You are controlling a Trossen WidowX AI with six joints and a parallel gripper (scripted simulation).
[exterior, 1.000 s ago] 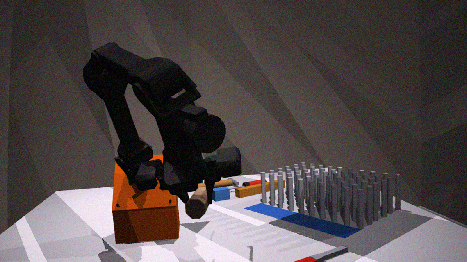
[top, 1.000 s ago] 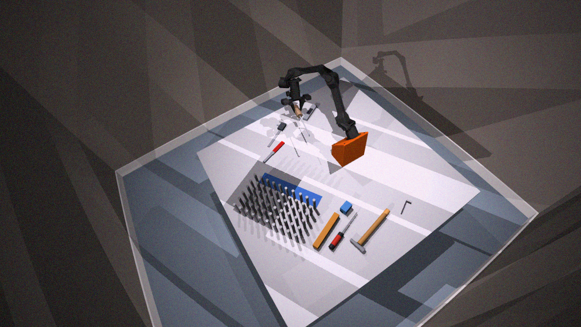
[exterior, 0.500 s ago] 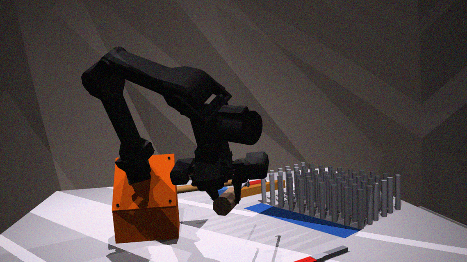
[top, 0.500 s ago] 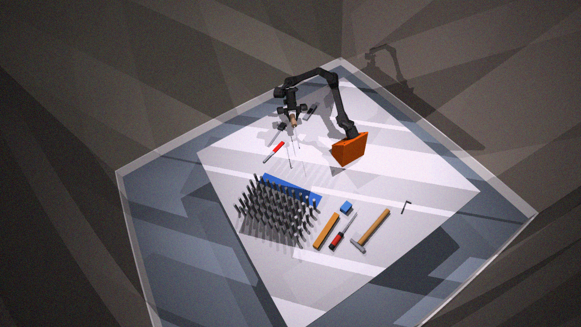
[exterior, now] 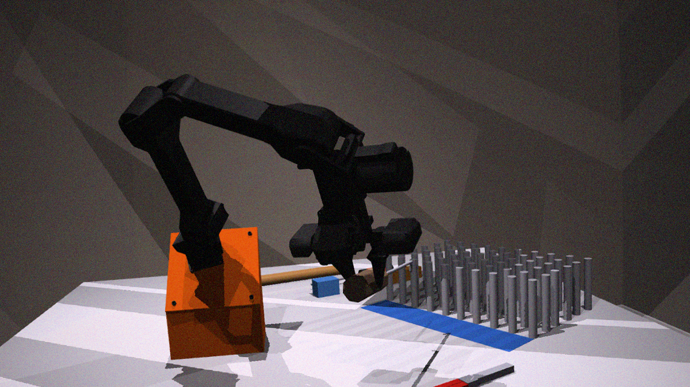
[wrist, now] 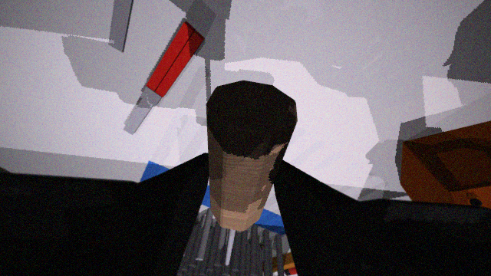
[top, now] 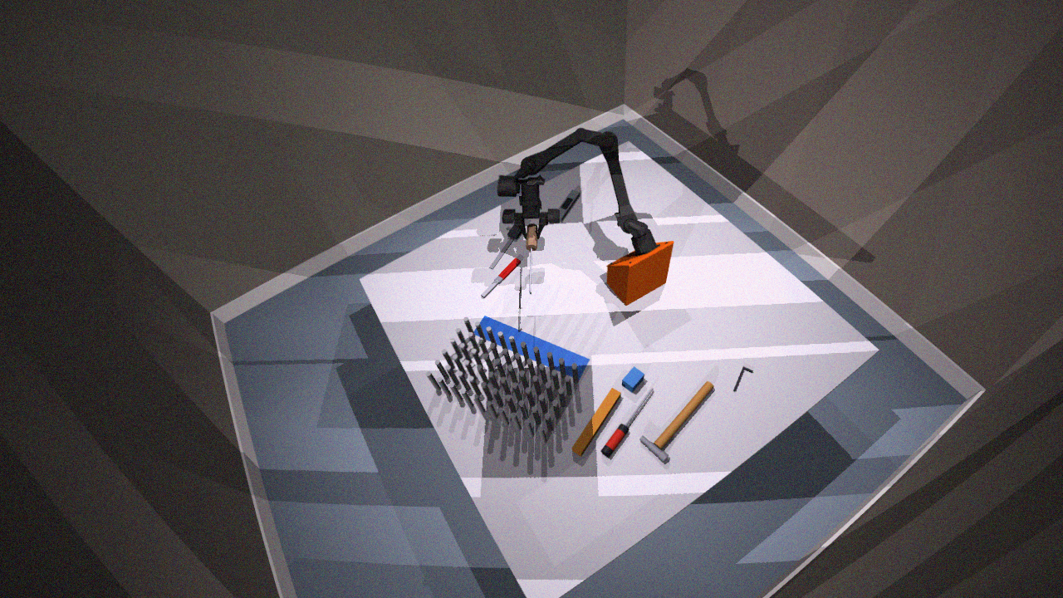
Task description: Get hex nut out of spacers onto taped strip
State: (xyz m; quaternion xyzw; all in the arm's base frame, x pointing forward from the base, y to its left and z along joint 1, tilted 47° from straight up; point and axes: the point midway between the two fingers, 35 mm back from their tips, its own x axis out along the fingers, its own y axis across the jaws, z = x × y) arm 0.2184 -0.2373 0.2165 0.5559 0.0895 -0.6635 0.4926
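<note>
My gripper tip is now 220 mm short of the blue taped strip, 240 mm to the right of it and 160 mm above it. Also, from my gripper tip: hex nut 390 mm ahead, 260 mm to the left, 160 mm below; grey bar 280 mm behind, 160 mm to the right, 150 mm below; blue block 70 mm ahead, 550 mm to the left, 140 mm below.
</note>
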